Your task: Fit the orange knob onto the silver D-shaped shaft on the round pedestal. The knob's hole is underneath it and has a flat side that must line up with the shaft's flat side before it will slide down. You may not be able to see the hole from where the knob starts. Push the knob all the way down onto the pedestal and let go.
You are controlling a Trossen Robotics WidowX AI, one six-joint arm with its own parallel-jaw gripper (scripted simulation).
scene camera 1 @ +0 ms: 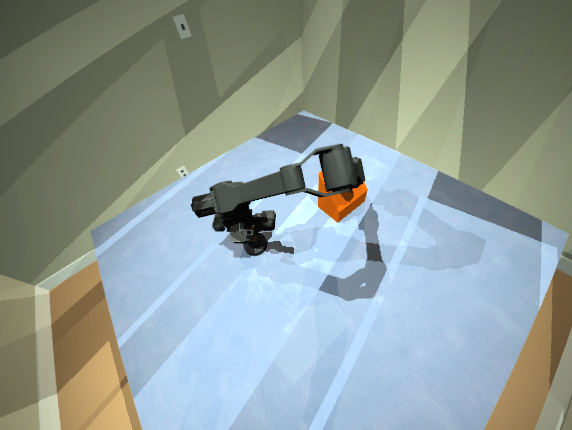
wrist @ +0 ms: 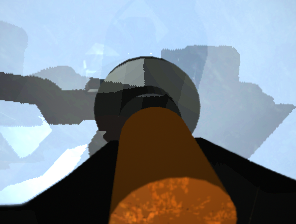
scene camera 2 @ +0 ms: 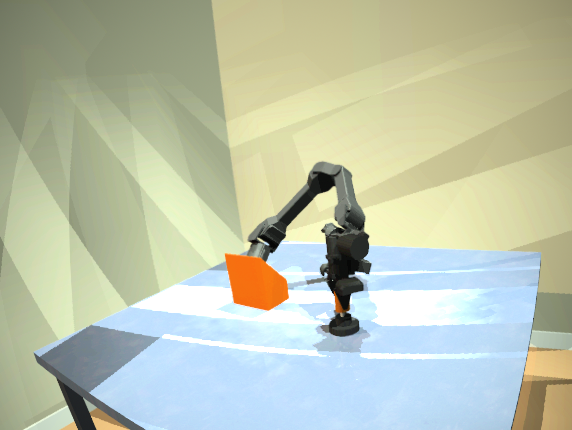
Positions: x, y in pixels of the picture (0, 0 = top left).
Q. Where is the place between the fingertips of my gripper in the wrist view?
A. At 156, 146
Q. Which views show my gripper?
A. Scene camera 1, the wrist view and scene camera 2: all of them.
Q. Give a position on a round pedestal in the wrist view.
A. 141, 82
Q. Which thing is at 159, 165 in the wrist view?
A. An orange knob.
